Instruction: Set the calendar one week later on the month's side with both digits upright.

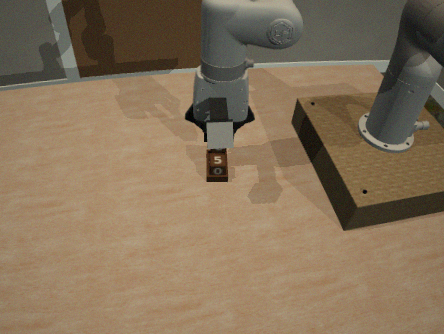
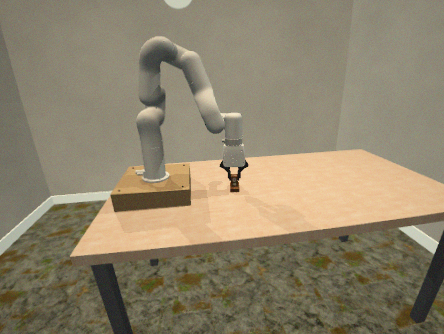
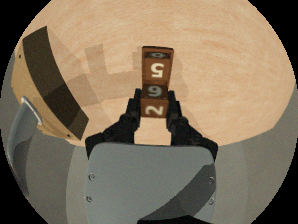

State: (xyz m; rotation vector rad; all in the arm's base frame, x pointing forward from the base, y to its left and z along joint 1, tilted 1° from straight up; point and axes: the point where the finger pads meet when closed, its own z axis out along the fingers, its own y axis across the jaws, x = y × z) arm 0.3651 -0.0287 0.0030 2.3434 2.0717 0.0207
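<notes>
Now: the brown tray 20 mm to the left of my hand and 70 mm below it. Also, from my hand: cube 10 mm below.
</notes>
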